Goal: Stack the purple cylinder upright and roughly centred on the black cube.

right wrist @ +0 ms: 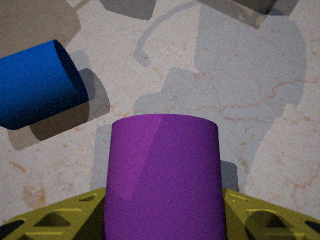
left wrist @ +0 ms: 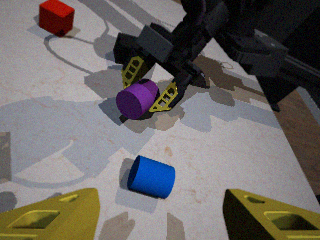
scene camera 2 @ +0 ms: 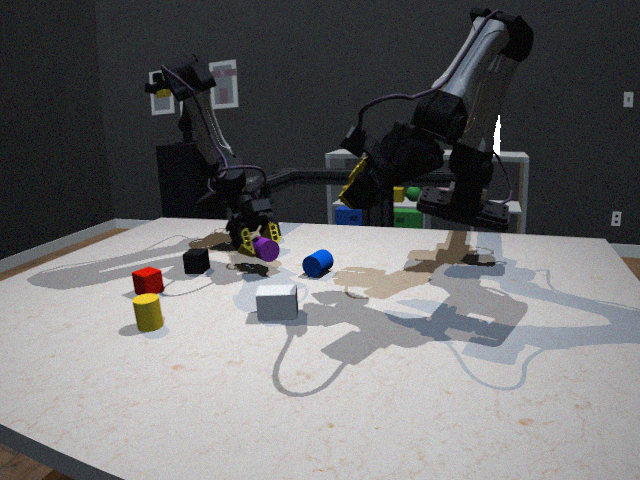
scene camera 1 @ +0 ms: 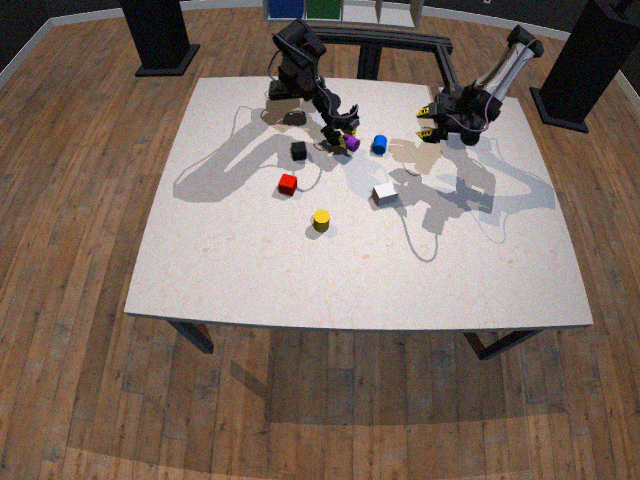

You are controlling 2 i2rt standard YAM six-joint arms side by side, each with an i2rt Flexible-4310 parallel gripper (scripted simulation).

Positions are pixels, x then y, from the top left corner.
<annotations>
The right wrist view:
right gripper: 162, 196
purple cylinder: 163, 169
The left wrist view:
left gripper: 161, 198
right gripper: 137, 102
purple cylinder: 135, 100
blue cylinder: 148, 176
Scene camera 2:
left gripper: 344, 190
right gripper: 264, 253
red cube: 147, 280
white block: 274, 302
yellow cylinder: 147, 309
</annotations>
